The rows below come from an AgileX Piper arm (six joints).
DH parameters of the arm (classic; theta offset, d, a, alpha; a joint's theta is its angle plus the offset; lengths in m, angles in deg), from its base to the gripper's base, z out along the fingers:
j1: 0 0.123 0 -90
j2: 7.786 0 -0.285 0
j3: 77.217 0 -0.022 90
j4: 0 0.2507 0 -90
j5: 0 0 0 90
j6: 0 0.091 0 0
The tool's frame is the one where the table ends.
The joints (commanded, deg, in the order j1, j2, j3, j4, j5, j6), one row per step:
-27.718, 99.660, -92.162, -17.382, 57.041, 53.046
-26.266, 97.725, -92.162, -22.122, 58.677, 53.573
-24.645, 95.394, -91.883, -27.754, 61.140, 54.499
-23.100, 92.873, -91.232, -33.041, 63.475, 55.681
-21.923, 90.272, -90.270, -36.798, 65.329, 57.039
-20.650, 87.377, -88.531, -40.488, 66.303, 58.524
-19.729, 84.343, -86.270, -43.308, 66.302, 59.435
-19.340, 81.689, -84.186, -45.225, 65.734, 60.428
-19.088, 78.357, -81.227, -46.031, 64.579, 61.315
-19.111, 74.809, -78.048, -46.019, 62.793, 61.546
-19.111, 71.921, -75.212, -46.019, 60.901, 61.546
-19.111, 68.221, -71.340, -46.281, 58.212, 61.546
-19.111, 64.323, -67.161, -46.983, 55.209, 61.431
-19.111, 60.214, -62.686, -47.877, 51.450, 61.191
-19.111, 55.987, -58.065, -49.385, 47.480, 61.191
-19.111, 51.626, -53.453, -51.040, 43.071, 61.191
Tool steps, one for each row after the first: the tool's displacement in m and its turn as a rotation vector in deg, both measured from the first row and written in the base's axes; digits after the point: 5 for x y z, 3 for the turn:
-0.00640, 0.00677, 0.01369, -4.242, 1.550, 0.598
-0.01614, 0.01423, 0.02865, -8.947, 3.656, 0.424
-0.02749, 0.02172, 0.04299, -13.320, 5.259, -0.335
-0.03964, 0.02872, 0.05530, -16.363, 5.778, -1.541
-0.05223, 0.03644, 0.06552, -19.481, 5.739, -2.398
-0.06507, 0.04319, 0.07311, -22.150, 5.256, -2.583
-0.07654, 0.04753, 0.07847, -24.043, 4.214, -2.924
-0.09024, 0.05333, 0.08131, -25.031, 2.612, -2.831
-0.10437, 0.05908, 0.08268, -25.627, 0.732, -2.099
-0.11511, 0.06388, 0.08209, -26.241, -0.787, -1.053
-0.12844, 0.06989, 0.07959, -27.270, -2.627, 0.478
-0.14218, 0.07599, 0.07579, -28.796, -4.372, 2.296
-0.15557, 0.08259, 0.07072, -30.725, -6.458, 4.688
-0.16898, 0.08922, 0.06465, -33.137, -8.572, 7.138
-0.18193, 0.09645, 0.05810, -35.804, -11.048, 9.931

